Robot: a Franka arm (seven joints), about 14 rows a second.
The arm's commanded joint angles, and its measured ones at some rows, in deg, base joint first. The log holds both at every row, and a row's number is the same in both.
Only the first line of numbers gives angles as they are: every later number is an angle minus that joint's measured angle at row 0.
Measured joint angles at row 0:
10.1 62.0 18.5 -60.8 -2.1 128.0 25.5
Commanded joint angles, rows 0 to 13:
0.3 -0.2 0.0 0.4 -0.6 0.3 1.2
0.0 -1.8 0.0 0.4 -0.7 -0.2 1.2
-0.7 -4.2 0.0 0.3 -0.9 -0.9 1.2
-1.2 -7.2 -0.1 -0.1 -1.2 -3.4 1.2
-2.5 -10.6 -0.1 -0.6 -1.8 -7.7 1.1
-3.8 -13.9 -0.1 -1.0 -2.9 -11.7 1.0
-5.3 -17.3 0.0 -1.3 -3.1 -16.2 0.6
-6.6 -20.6 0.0 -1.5 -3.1 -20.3 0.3
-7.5 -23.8 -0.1 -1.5 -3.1 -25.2 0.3
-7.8 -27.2 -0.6 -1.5 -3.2 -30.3 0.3
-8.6 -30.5 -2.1 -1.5 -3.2 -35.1 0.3
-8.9 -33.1 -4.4 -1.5 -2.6 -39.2 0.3
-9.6 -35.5 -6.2 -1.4 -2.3 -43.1 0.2
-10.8 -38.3 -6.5 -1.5 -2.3 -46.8 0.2
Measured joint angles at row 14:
-9.2 -32.4 -4.6 2.2 -2.2 -42.4 0.0
